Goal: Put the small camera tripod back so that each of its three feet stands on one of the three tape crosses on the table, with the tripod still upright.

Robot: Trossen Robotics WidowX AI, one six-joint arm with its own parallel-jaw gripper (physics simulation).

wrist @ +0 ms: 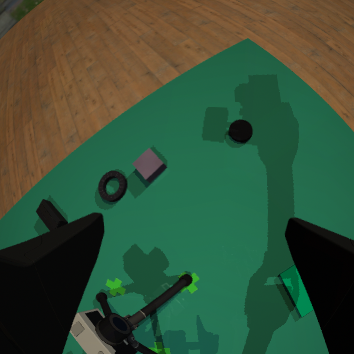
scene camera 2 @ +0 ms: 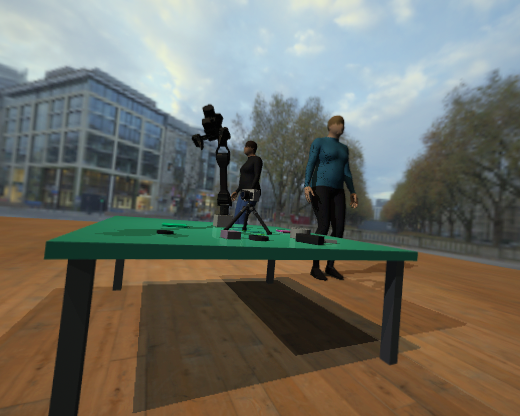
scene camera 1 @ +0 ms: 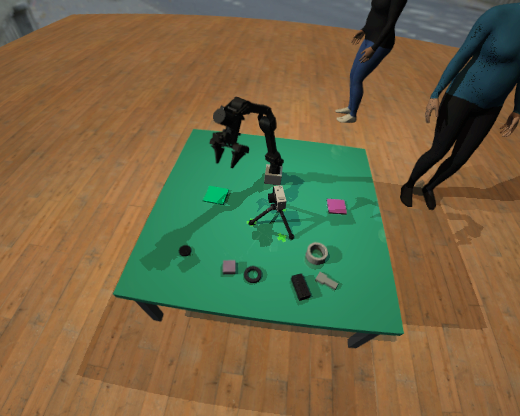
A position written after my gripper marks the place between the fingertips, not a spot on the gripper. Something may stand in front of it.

Observation:
My gripper [scene camera 1: 224, 165] is open and holds nothing.
My gripper shows as well in the wrist view [wrist: 199, 226].

